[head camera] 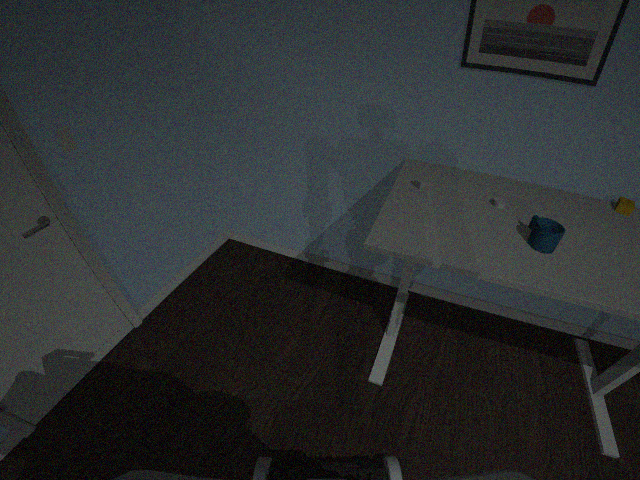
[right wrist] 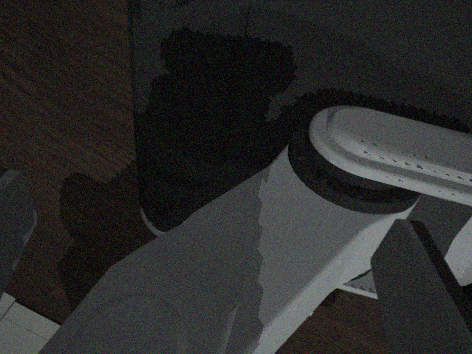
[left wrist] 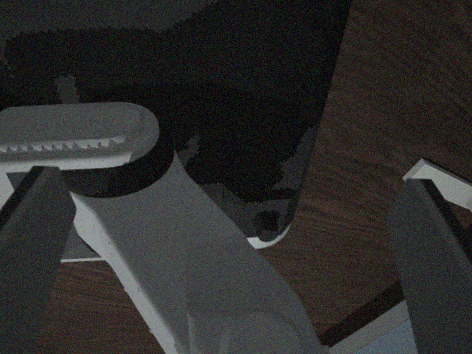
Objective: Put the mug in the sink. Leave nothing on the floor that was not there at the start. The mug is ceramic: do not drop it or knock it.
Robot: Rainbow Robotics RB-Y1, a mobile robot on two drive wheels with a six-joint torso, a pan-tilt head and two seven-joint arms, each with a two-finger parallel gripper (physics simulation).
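Places are measured from the robot's base along level axes (x ahead, y left, z up), in millimetres.
Where they show: left gripper, fingertip midpoint: [left wrist: 232,194]; right gripper, fingertip midpoint: [right wrist: 211,218].
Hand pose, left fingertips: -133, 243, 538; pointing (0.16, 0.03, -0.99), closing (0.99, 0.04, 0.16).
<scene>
After its pixels a point has its place, as x, y, z.
A blue mug [head camera: 546,235] {453, -684, 1015} stands upright on the pale table [head camera: 444,222] {618, -414, 950}, in the right part of the head view. Its shadow falls to its left. The sink does not show in these views. My left gripper [left wrist: 232,194] {-133, 243, 538} is open, its two dark fingers wide apart with no object between them. My right gripper [right wrist: 211,218] {-137, -206, 538} is open too, with no object between its fingers. Both hang low beside my own body and base, away from the table; neither shows in the head view.
A yellow block [head camera: 625,206] {685, -1310, 987} lies behind and right of the mug; a small white item [head camera: 499,203] {715, -679, 971} lies behind and left of it. The table has white legs [head camera: 388,341] with feet reaching forward. A door [head camera: 31,279] {566, 1410, 711} is at the left, a framed picture [head camera: 529,73] {1018, -857, 1420} on the wall.
</scene>
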